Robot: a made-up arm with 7 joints.
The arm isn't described. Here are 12 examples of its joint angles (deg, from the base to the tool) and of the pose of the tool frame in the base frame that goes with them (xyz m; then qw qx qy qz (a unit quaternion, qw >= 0)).
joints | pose
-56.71 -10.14 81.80 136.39 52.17 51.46 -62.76 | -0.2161 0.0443 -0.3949 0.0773 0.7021 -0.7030 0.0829
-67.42 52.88 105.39 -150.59 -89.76 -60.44 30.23 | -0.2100 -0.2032 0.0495 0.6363 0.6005 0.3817 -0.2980
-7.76 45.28 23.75 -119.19 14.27 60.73 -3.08 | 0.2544 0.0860 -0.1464 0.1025 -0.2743 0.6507 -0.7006
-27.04 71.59 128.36 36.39 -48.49 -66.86 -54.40 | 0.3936 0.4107 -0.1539 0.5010 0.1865 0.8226 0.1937
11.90 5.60 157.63 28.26 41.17 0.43 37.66 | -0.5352 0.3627 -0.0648 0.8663 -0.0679 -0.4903 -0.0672
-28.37 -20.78 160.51 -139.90 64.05 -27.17 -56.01 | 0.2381 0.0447 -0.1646 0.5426 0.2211 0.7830 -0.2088
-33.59 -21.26 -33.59 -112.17 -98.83 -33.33 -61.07 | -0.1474 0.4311 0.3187 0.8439 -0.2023 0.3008 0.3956
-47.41 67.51 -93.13 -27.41 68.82 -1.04 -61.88 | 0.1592 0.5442 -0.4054 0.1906 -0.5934 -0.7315 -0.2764
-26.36 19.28 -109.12 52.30 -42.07 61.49 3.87 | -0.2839 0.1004 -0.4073 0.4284 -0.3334 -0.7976 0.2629
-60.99 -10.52 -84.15 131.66 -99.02 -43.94 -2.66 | 0.2709 0.3068 0.1385 0.1889 -0.2678 -0.0654 -0.9425
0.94 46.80 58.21 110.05 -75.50 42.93 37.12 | 0.2819 0.4633 0.2424 0.6389 -0.1653 0.6852 0.3082
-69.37 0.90 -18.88 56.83 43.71 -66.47 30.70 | -0.1735 -0.1076 -0.3059 0.3901 0.9018 0.0636 0.1748
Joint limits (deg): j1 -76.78..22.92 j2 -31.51..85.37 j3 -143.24..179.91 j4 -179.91..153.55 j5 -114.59..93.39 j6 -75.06..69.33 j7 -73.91..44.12
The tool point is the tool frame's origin. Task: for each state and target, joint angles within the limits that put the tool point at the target. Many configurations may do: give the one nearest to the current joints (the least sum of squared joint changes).
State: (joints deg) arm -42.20 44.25 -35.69 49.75 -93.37 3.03 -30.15
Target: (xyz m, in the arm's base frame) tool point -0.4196 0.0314 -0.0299
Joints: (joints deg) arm -52.45 33.47 -52.50 38.21 -102.53 -17.13 -29.47
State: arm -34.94 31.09 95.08 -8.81 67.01 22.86 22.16
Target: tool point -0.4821 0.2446 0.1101
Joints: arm -35.60 37.83 62.90 -16.03 43.24 10.96 19.75
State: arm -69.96 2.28 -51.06 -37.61 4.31 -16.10 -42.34
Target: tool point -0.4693 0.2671 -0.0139
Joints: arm -76.78 -31.51 -49.22 -44.42 13.54 -10.87 -62.64
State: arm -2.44 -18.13 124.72 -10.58 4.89 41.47 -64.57
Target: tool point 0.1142 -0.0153 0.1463
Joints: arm -8.15 7.53 99.58 -60.65 -17.14 69.33 -70.84
